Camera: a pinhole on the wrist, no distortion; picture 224 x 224 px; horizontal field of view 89.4 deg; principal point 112.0 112.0 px. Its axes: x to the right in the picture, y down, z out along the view. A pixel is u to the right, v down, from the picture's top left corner.
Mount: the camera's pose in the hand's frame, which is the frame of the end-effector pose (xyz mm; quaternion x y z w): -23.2 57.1 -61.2 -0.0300 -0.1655 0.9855 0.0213
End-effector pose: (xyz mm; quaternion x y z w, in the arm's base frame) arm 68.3 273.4 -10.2 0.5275 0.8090 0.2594 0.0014
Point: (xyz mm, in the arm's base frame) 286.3 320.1 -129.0
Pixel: 144.1 20.1
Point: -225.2 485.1 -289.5
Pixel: 27.7 178.2
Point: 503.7 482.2 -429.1
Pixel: 129.4 28.8
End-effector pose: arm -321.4 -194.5 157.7 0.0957 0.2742 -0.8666 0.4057
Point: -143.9 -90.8 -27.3
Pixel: behind the camera
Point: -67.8 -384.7 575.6
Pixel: 148.2 58.5
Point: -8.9 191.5 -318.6
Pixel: behind the camera
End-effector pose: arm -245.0 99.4 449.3 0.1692 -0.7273 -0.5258 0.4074
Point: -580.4 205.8 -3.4
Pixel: 108.7 174.3
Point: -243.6 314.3 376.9
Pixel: 185.8 98.6
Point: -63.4 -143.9 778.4
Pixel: behind the camera
